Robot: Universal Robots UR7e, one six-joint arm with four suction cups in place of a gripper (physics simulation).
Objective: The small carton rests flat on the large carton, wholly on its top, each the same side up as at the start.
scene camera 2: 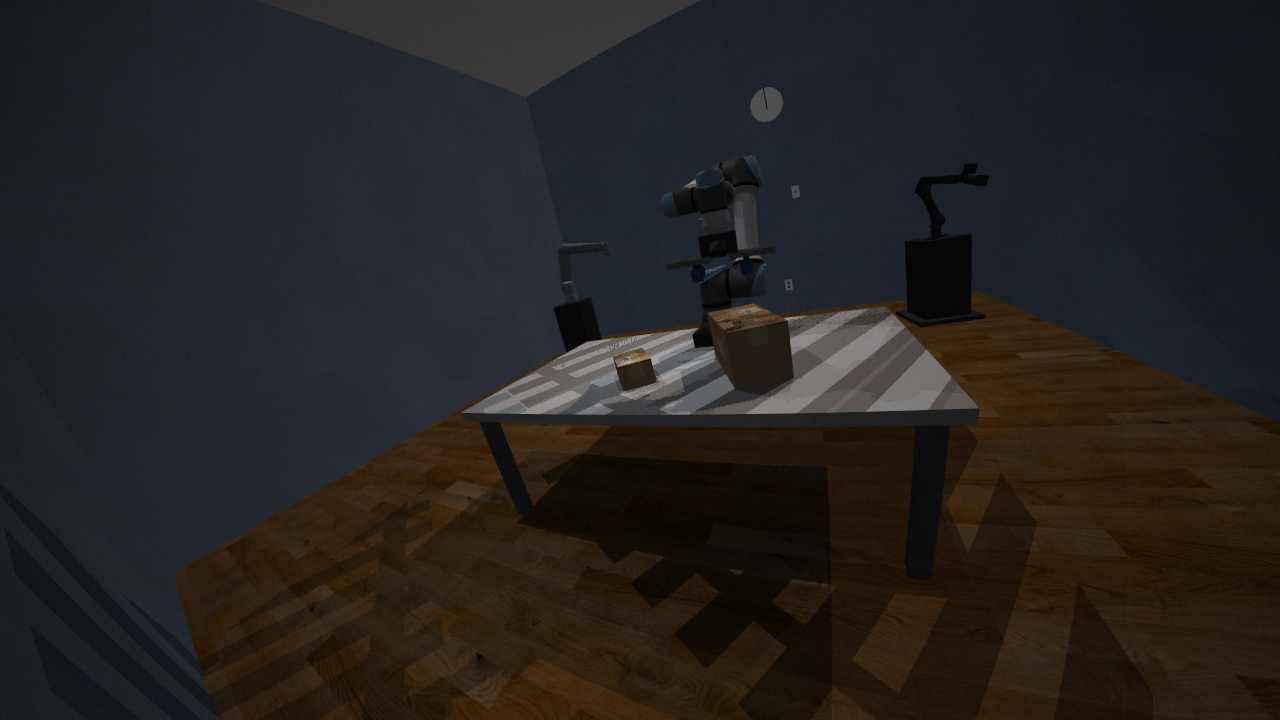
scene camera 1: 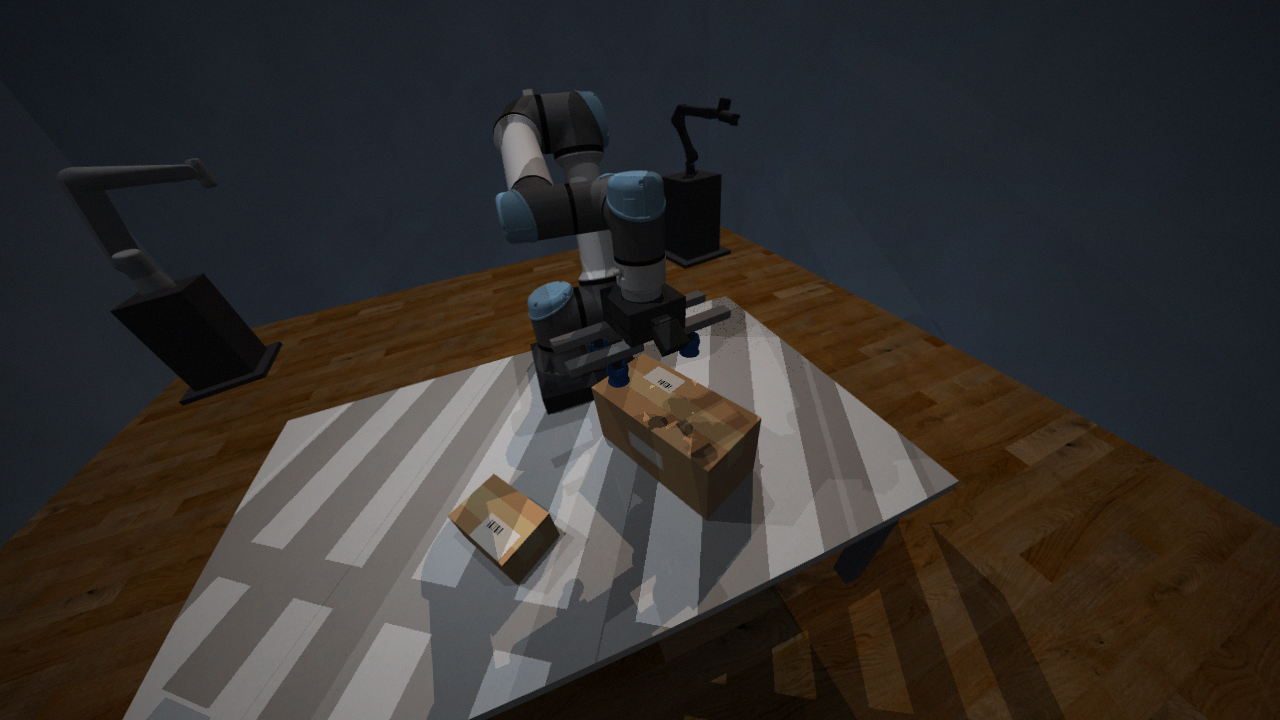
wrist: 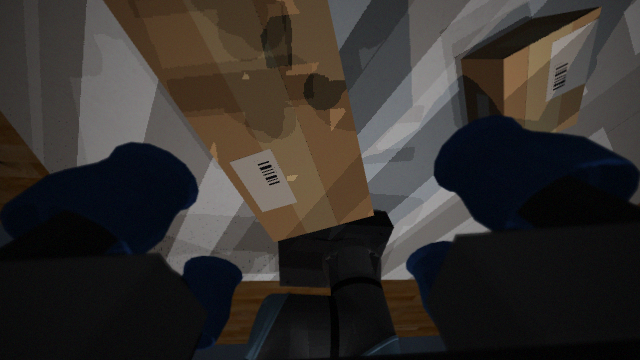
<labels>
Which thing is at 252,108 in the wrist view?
A large carton.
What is my suction head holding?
Nothing.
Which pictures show the small carton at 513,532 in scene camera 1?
Scene camera 2, scene camera 1 and the wrist view: all of them.
</labels>
